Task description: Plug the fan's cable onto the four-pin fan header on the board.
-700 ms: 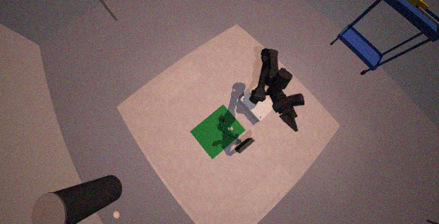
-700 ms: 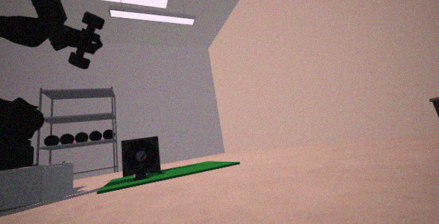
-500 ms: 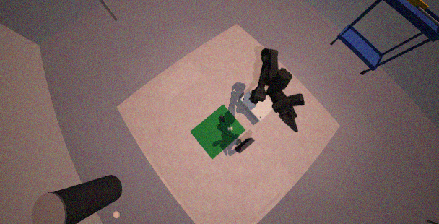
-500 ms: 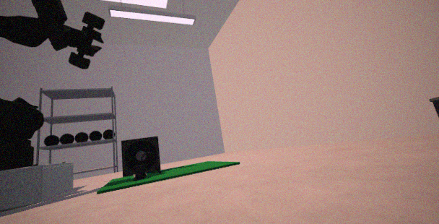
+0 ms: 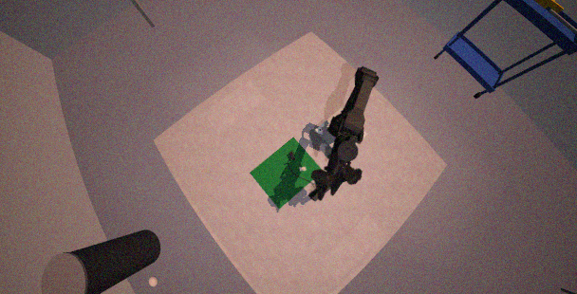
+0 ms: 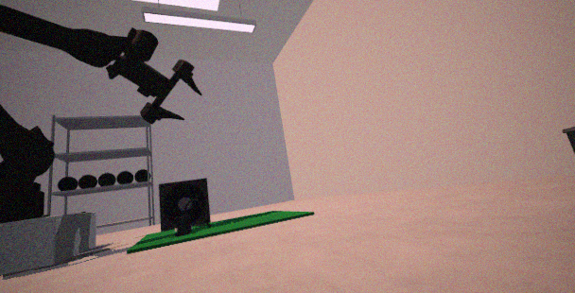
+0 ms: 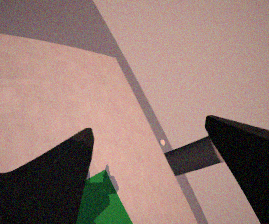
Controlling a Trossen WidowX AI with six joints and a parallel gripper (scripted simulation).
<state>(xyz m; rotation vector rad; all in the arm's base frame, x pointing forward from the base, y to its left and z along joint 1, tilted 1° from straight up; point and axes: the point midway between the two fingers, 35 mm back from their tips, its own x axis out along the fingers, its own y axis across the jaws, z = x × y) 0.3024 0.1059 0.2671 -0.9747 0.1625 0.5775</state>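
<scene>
The dark plug lies 310 mm below my gripper tip, 200 mm to the right of it and 80 mm behind it. The rest, counted from my gripper tip: black fan 270 mm below, 40 mm behind, 10 mm to the left; green board 340 mm below, 170 mm to the right.
</scene>
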